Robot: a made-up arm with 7 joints.
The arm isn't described. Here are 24 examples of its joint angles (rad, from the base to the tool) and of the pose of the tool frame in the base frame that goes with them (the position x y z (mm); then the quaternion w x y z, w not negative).
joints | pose
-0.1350 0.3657 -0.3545 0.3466 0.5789 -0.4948 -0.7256 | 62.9 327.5 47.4 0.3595 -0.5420 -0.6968 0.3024
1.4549 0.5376 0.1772 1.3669 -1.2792 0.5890 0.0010 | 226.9 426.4 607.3 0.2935 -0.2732 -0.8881 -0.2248
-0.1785 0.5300 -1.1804 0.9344 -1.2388 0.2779 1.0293 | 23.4 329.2 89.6 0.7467 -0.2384 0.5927 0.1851
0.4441 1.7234 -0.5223 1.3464 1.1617 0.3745 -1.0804 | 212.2 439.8 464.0 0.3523 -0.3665 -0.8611 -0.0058
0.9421 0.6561 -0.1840 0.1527 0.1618 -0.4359 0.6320 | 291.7 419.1 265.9 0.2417 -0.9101 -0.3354 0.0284
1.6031 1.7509 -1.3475 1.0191 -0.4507 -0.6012 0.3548 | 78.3 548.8 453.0 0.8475 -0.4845 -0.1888 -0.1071
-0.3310 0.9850 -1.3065 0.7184 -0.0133 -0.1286 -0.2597 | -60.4 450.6 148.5 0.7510 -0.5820 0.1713 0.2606
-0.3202 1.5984 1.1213 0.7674 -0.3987 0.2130 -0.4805 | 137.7 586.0 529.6 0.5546 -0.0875 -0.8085 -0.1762
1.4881 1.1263 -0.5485 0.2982 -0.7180 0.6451 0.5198 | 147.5 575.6 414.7 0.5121 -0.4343 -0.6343 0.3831
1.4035 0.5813 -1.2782 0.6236 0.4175 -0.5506 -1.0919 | 369.2 310.8 436.4 0.0732 -0.6007 -0.6583 -0.4477
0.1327 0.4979 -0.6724 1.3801 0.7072 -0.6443 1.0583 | 188.9 174.1 241.6 0.0494 0.9411 -0.3018 0.1441
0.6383 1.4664 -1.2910 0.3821 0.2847 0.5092 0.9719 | 39.8 565.2 369.2 0.5046 -0.4010 -0.3002 0.7032
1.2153 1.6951 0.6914 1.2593 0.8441 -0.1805 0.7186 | -65.5 394.4 677.3 0.1617 -0.4612 -0.4431 -0.7515
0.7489 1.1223 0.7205 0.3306 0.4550 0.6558 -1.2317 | 151.8 573.7 362.7 0.0548 0.0000 0.9073 -0.4169
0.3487 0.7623 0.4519 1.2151 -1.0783 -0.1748 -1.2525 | 236.0 486.7 388.1 0.4055 -0.0875 -0.7192 -0.5573
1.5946 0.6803 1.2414 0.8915 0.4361 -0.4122 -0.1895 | 122.7 539.5 551.1 0.6981 0.1496 0.5947 0.3696
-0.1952 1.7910 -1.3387 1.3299 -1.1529 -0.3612 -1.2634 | 67.9 498.2 308.1 0.5847 -0.6266 0.3318 -0.3941
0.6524 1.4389 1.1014 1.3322 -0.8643 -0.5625 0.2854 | 29.9 507.5 634.8 0.6324 -0.1064 -0.6466 -0.4132
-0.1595 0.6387 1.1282 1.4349 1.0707 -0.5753 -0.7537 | 121.6 489.2 419.0 0.4039 0.2209 0.8430 0.2784
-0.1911 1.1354 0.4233 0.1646 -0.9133 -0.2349 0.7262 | -37.3 565.2 258.4 0.6583 -0.4721 -0.0955 0.5785
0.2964 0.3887 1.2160 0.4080 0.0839 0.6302 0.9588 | 189.4 375.7 154.7 0.4279 0.7146 0.3442 -0.4334
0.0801 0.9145 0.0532 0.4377 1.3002 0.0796 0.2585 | 177.4 497.4 239.2 0.1072 0.6687 0.6665 -0.3117
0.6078 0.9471 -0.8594 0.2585 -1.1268 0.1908 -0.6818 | 155.9 575.5 284.9 0.9519 -0.1684 -0.1452 -0.2108
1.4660 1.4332 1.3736 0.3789 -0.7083 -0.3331 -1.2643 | -11.8 623.4 472.9 0.3318 -0.3499 0.8689 0.1115
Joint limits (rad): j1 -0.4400..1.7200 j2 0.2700..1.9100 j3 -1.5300..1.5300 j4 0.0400..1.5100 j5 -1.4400..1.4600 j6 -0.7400..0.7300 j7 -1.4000..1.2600
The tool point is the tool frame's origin. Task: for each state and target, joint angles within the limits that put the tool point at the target. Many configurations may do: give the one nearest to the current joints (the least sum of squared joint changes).
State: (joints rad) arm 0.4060 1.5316 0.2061 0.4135 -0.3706 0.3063 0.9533
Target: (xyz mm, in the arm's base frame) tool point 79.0 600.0 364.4
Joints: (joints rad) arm 0.3995 1.3524 0.2624 0.3474 -0.5124 0.1090 0.4646
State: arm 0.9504 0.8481 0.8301 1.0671 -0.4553 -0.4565 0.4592
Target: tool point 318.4 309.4 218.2
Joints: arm 0.6519 0.2700 0.3701 0.6087 -0.4314 -0.4650 0.5306
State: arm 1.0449 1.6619 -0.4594 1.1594 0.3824 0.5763 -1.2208
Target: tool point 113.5 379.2 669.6
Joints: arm 1.6519 1.1599 -0.2705 1.4957 0.4070 0.3026 -1.1215
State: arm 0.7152 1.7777 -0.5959 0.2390 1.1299 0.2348 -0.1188
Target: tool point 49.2 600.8 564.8
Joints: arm 0.4315 1.8529 -0.4147 0.2368 1.2712 -0.0155 -0.2583
